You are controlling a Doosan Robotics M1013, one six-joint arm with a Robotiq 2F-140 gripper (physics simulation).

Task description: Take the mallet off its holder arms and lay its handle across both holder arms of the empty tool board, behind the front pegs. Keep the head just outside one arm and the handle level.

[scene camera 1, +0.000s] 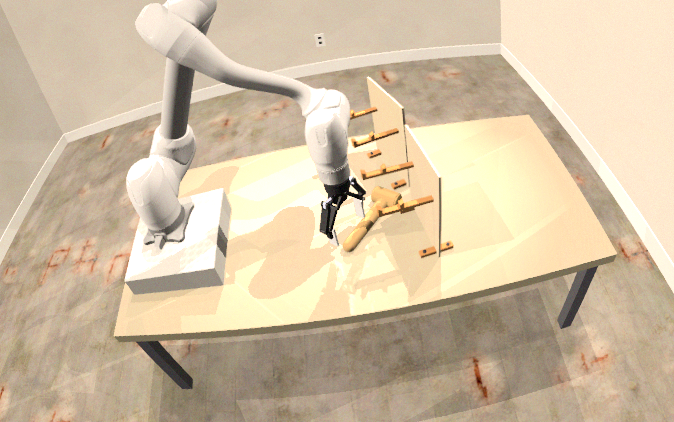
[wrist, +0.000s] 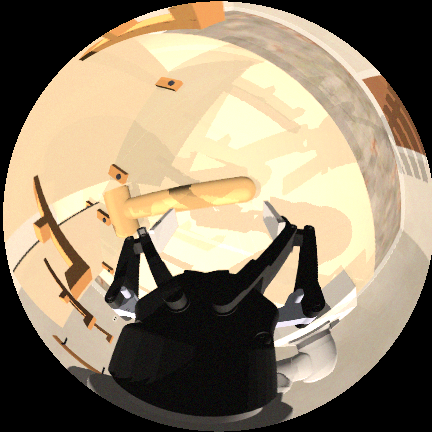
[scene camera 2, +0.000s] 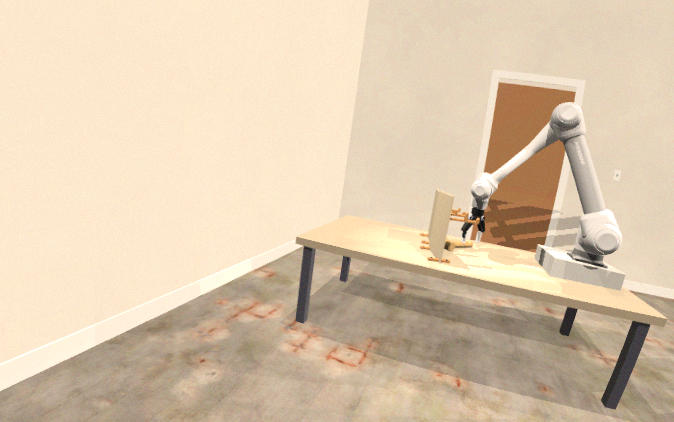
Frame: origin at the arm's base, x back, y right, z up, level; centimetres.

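Seen in the pictures: gripper, between the fingertips: (scene camera 1: 348, 229) (wrist: 218, 213) (scene camera 2: 470, 242); arm's base, origin of its link: (scene camera 1: 169, 224) (wrist: 311, 333) (scene camera 2: 585, 261).
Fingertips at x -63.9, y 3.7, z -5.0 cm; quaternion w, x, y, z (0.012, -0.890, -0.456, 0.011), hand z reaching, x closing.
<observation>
Offsets run from my fingertips to a thing's top centre. "*": to the spot under its first point. Level surfaces: height alone.
The wooden mallet lies on the table in front of the near tool board (scene camera 1: 425, 175) (scene camera 2: 441, 220), off all holder arms. Its head @[* dx -12.2, dy -12.7, dz +1.0 cm] (scene camera 1: 385, 196) (scene camera 2: 449, 246) (wrist: 119, 210) is toward the board, low beside the near arm. Its handle @[* dx -5.4, dy -0.8, dz -0.4 cm] (scene camera 1: 365, 227) (wrist: 215, 194) points toward the robot base side. My gripper (scene camera 1: 347, 225) (wrist: 218, 213) is open and empty, just to one side of the handle, with its fingertips spread roughly along it. Both arms (scene camera 1: 417, 203) (scene camera 1: 395, 169) of the near board hold no tool. The far board (scene camera 1: 389, 115) also has bare arms (scene camera 1: 382, 136) (scene camera 1: 364, 112), partly behind my wrist.
The near board's holder arms stick out above the mallet; one arm (wrist: 55, 235) and another arm (wrist: 165, 25) show in the wrist view. Small wooden foot blocks @[* dx -24.2, dy +9.1, dz -2.9 cm] (scene camera 1: 427, 251) (wrist: 169, 83) stand at the boards' base. The white robot base block (scene camera 1: 175, 255) stands on the table @[dz -4.1 cm] (scene camera 1: 525, 200).
</observation>
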